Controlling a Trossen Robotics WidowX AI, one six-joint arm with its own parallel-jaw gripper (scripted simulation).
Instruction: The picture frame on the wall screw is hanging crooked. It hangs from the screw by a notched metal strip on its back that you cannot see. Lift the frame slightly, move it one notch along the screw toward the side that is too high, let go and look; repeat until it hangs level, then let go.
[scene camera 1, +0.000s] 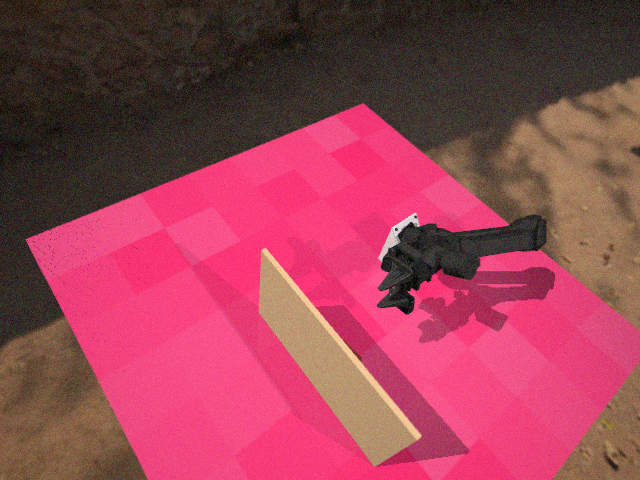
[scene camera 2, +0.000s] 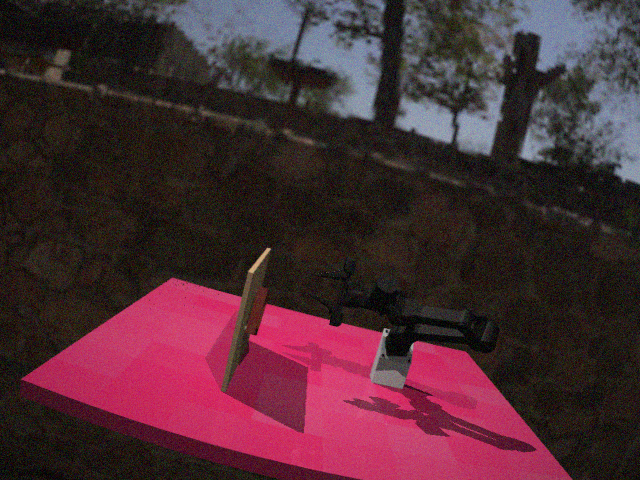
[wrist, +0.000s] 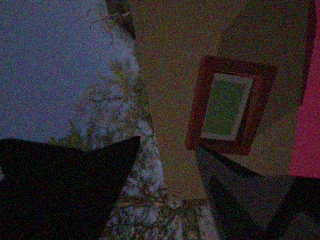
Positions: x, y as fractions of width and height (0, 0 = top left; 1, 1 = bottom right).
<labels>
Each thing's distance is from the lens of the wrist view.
my gripper (wrist: 0.53, 0.60): 11 cm
picture frame (wrist: 0.72, 0.40): 26 cm
</labels>
